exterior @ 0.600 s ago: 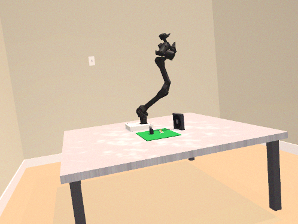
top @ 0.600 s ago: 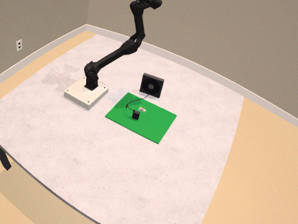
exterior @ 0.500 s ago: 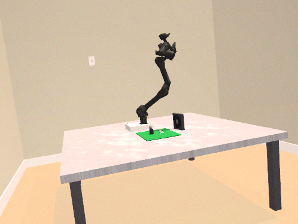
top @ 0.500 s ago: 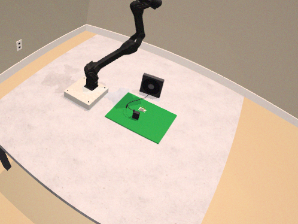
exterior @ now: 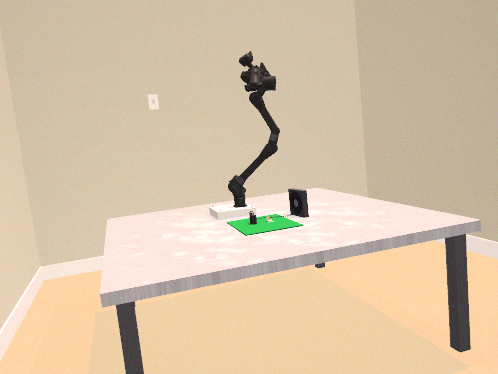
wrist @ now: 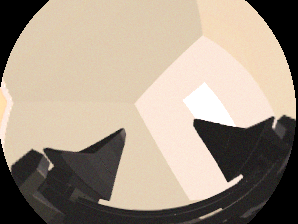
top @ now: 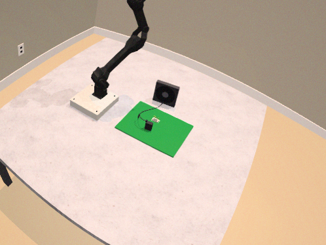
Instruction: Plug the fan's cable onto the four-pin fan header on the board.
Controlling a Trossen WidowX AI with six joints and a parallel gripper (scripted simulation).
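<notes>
The dark fan plug is 740 mm below my gripper tip, 370 mm ahead of it and 200 mm to the right of it. Also, from my gripper tip: green board (780 mm below, 390 mm ahead, 170 mm to the right); black fan (710 mm below, 340 mm ahead, 20 mm to the left).
</notes>
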